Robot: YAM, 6 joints.
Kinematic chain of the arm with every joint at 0, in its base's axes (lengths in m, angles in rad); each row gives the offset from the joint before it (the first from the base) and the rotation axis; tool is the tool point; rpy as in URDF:
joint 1: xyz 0 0 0.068 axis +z
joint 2: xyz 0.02 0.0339 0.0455 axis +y
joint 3: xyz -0.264 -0.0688 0 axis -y
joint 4: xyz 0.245 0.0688 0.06 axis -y
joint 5: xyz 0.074 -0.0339 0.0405 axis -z
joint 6: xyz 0.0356 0 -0.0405 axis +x
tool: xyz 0 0 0 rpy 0 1.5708 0
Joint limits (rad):
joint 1: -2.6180..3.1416
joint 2: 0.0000..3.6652
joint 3: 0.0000..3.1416
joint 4: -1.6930..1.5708
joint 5: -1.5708..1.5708
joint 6: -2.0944..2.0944
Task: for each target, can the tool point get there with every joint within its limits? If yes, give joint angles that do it. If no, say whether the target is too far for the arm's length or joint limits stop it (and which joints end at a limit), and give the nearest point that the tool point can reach.
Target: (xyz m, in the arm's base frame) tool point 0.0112 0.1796 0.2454
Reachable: yes | joints 1.3367 0.8280 0.3325 0.5083 -1.0460 -0.3038
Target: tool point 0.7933 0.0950 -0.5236
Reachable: no: too far | nearest point 0.5116 0.0613 -0.2632 | short by 0.385 m
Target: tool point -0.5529 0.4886 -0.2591
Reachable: no: too far | nearest point -0.4312 0.3811 -0.1748 | short by 0.183 m
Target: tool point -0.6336 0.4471 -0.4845
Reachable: no: too far | nearest point -0.4246 0.2996 -0.2582 | short by 0.342 m
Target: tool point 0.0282 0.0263 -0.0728
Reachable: yes | joints 0.0173 3.1700 0.6804 -0.8308 -0.8113 1.0611
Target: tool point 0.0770 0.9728 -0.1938
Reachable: no: too far | nearest point 0.0486 0.6139 -0.0780 | short by 0.378 m
